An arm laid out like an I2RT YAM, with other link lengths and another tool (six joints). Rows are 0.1 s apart.
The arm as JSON. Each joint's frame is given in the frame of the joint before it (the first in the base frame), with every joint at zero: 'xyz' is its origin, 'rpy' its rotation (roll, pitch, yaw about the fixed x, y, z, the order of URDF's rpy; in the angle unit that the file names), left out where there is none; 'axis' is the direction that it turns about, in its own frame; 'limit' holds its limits. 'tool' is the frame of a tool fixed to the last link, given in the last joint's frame.
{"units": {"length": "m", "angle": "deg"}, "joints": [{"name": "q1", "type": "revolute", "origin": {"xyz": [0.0, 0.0, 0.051]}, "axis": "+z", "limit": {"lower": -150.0, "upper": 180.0}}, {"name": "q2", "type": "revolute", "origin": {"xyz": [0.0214, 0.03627, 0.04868]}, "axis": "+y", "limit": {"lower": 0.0, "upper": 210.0}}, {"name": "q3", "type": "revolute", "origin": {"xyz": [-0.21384, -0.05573, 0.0]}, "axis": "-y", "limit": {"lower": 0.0, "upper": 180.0}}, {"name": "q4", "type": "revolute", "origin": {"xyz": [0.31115, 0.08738, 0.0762]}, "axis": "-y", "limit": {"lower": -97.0, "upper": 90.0}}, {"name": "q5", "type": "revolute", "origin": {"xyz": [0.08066, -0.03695, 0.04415]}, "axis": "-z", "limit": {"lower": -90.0, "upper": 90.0}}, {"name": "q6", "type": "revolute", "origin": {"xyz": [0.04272, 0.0, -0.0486]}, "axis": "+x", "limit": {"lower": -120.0, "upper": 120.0}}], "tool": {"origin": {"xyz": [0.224, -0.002, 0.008], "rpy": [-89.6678, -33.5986, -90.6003]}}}
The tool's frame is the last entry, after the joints.
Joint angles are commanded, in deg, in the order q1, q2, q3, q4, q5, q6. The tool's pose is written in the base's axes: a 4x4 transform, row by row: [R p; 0 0 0 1], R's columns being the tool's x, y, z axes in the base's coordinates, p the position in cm. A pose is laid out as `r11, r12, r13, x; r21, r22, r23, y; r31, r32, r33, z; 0, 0, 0, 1`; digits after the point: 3 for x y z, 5 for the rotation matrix.
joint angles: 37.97 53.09 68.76 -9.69 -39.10 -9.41
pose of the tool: 0.65274, 0.72304, 0.22614, 23.889; -0.21736, -0.10720, 0.97019, 43.845; 0.72573, -0.68244, 0.08719, 46.183; 0, 0, 0, 1
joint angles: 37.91 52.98 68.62 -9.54 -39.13 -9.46
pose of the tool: 0.65077, 0.72470, 0.22649, 23.896; -0.21852, -0.10692, 0.96996, 43.804; 0.72715, -0.68071, 0.08878, 46.203; 0, 0, 0, 1
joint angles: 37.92 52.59 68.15 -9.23 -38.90 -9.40
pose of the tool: 0.64858, 0.72559, 0.22994, 23.908; -0.22315, -0.10755, 0.96883, 43.717; 0.72770, -0.67968, 0.09216, 46.198; 0, 0, 0, 1
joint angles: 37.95 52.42 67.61 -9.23 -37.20 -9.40
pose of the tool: 0.64697, 0.71734, 0.25855, 24.708; -0.24086, -0.12946, 0.96189, 43.579; 0.72348, -0.68459, 0.08902, 45.844; 0, 0, 0, 1
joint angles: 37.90 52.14 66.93 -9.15 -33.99 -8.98
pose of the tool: 0.64310, 0.69876, 0.31330, 26.214; -0.27922, -0.16699, 0.94560, 43.152; 0.71306, -0.69559, 0.08771, 45.506; 0, 0, 0, 1
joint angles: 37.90 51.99 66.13 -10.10 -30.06 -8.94
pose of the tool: 0.64137, 0.66699, 0.37917, 28.094; -0.31438, -0.22234, 0.92289, 42.646; 0.69987, -0.71111, 0.06709, 44.379; 0, 0, 0, 1
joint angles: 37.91 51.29 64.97 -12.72 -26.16 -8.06
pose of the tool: 0.65923, 0.60764, 0.44294, 29.761; -0.34139, -0.28299, 0.89631, 41.908; 0.66998, -0.74209, 0.02089, 42.329; 0, 0, 0, 1
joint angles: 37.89 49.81 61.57 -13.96 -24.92 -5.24
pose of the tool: 0.70763, 0.53410, 0.46261, 30.369; -0.34902, -0.30505, 0.88607, 41.653; 0.61437, -0.78847, -0.02945, 39.235; 0, 0, 0, 1
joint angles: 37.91 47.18 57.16 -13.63 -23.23 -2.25
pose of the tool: 0.73456, 0.47185, 0.48763, 30.805; -0.37634, -0.31468, 0.87141, 41.052; 0.56461, -0.82361, -0.05358, 36.834; 0, 0, 0, 1
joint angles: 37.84 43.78 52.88 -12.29 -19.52 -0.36
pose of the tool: 0.71793, 0.43372, 0.54449, 31.803; -0.43588, -0.32979, 0.83741, 39.679; 0.54276, -0.83853, -0.04771, 35.713; 0, 0, 0, 1
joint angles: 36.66 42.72 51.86 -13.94 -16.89 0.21
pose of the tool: 0.70268, 0.38618, 0.59758, 33.346; -0.47605, -0.36902, 0.79825, 38.098; 0.52879, -0.84539, -0.07546, 34.479; 0, 0, 0, 1
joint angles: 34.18 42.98 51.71 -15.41 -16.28 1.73
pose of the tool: 0.69886, 0.32462, 0.63735, 35.244; -0.51373, -0.39219, 0.76307, 36.455; 0.49767, -0.86070, -0.10732, 33.223; 0, 0, 0, 1
